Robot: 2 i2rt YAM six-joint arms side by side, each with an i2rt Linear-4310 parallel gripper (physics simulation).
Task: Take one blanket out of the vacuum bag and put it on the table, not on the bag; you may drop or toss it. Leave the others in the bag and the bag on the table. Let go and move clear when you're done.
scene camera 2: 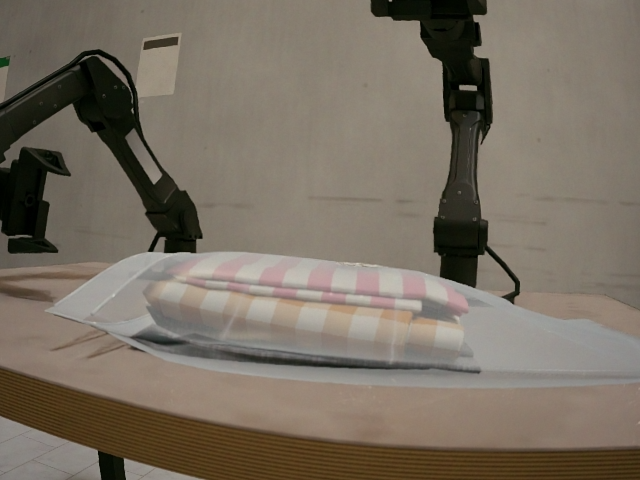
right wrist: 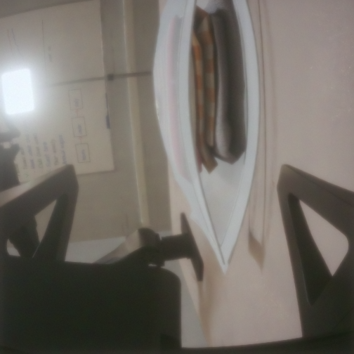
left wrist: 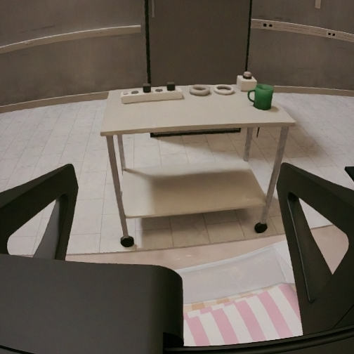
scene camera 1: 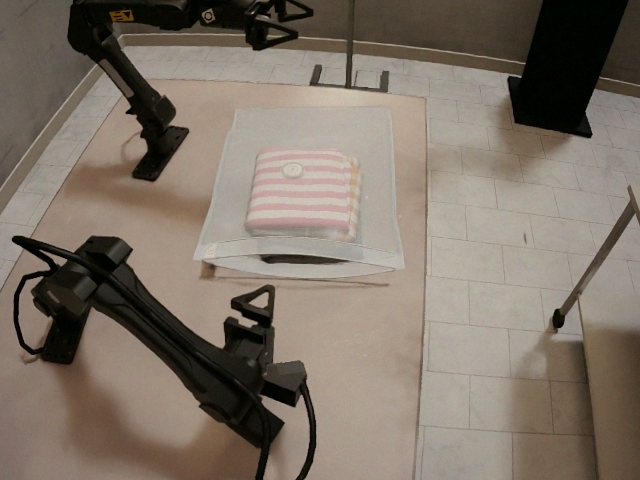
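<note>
The translucent bag (scene camera 1: pixel 310 124) (scene camera 2: pixel 542 356) lies on the table (scene camera 1: pixel 351 403) (scene camera 2: pixel 465 413), its mouth gaping towards the bottom of scene camera 1. Inside are stacked a pink-and-white striped blanket (scene camera 1: pixel 299 191) (scene camera 2: pixel 320 276) (left wrist: pixel 240 320) on top, an orange-checked blanket (scene camera 1: pixel 354 191) (scene camera 2: pixel 310 322) (right wrist: pixel 210 90) in the middle and a dark grey blanket (scene camera 1: pixel 302 259) (right wrist: pixel 227 100) at the bottom. My right gripper (scene camera 2: pixel 62 212) (right wrist: pixel 177 175) is open and empty, facing the mouth from a short distance, its fingers one above the other. My left gripper (scene camera 1: pixel 305 23) (left wrist: pixel 176 174) is open and empty, high beyond the bag's closed end.
A white cart (left wrist: pixel 200 122) carrying a green mug (left wrist: pixel 263 96) stands beyond the table in the left wrist view. A black column (scene camera 1: pixel 573 62) and a thin metal stand (scene camera 1: pixel 349 51) stand on the floor. The right arm (scene camera 1: pixel 180 341) reaches low over the table.
</note>
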